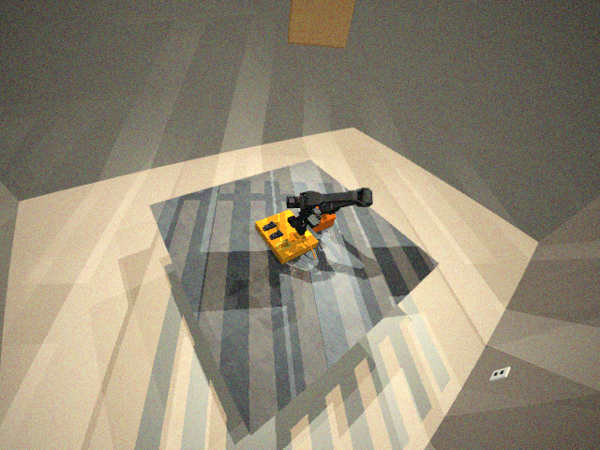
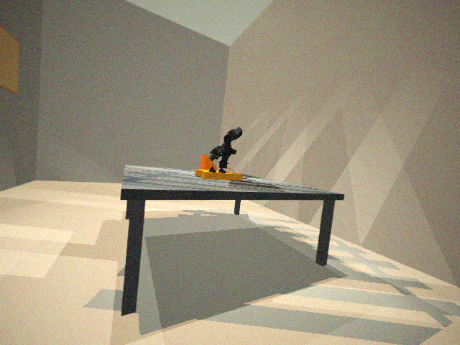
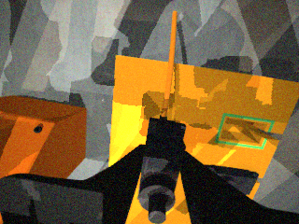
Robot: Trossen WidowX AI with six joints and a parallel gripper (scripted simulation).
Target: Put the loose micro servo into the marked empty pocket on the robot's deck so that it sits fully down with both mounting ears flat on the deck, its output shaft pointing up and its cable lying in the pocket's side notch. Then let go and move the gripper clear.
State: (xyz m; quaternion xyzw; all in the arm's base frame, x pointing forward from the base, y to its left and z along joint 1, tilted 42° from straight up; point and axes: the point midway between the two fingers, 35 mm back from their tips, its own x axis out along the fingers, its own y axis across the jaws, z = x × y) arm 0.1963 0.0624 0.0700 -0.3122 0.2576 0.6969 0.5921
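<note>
Right now my gripper tip is 100 mm above the yellow deck, 70 mm to the left of it and 20 mm short of it.
</note>
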